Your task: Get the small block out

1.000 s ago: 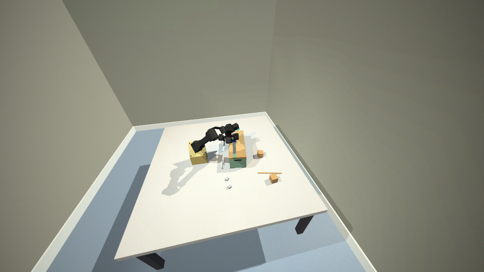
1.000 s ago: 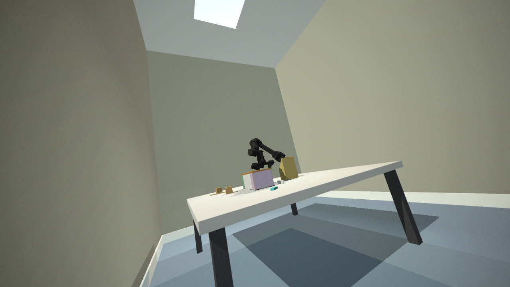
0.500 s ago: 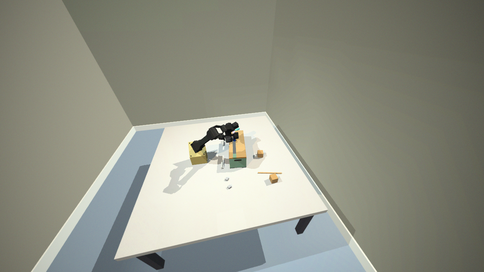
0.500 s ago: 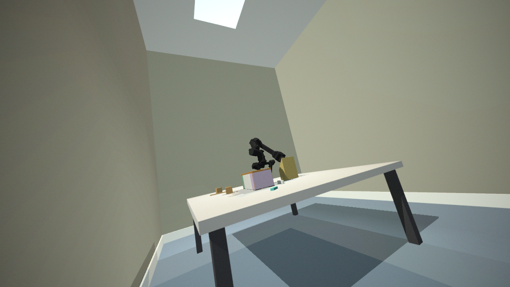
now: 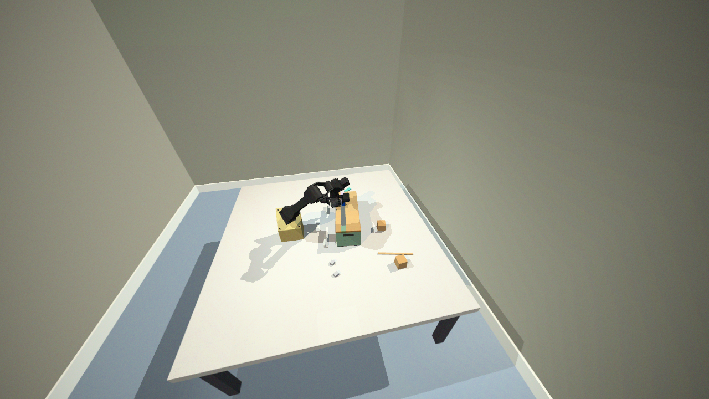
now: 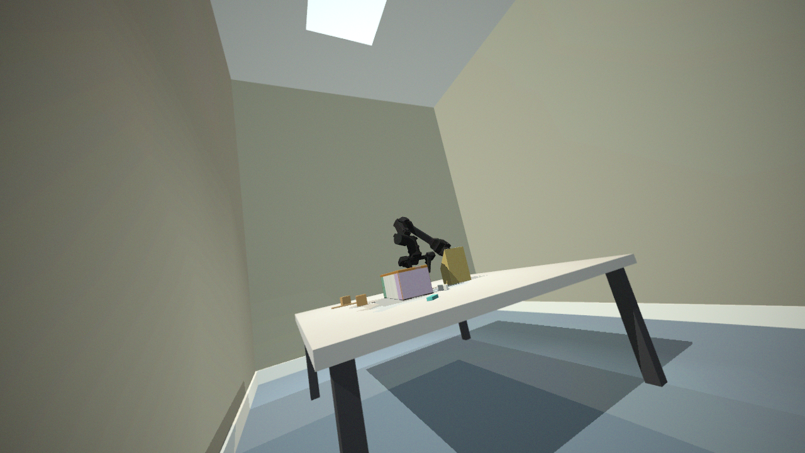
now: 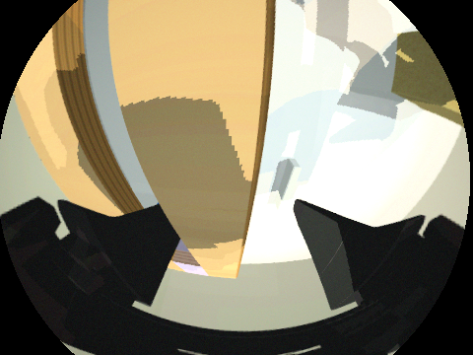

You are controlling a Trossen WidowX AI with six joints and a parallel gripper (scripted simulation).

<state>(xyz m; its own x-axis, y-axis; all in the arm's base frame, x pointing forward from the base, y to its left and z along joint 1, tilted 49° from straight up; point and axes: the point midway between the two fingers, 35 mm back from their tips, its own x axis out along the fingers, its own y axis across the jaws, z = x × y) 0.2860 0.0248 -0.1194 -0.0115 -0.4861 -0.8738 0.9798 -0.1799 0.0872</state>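
My gripper tip is 6 cm short of the small blue block and 1 cm to the right of it. From my gripper tip the other things lie so: teal piece 26 cm to the left, 14 cm ahead, 8 cm below; then thin wooden stick 42 cm to the right, 27 cm ahead, 9 cm below; then box 11 cm to the right, 3 cm below, 2 cm ahead.
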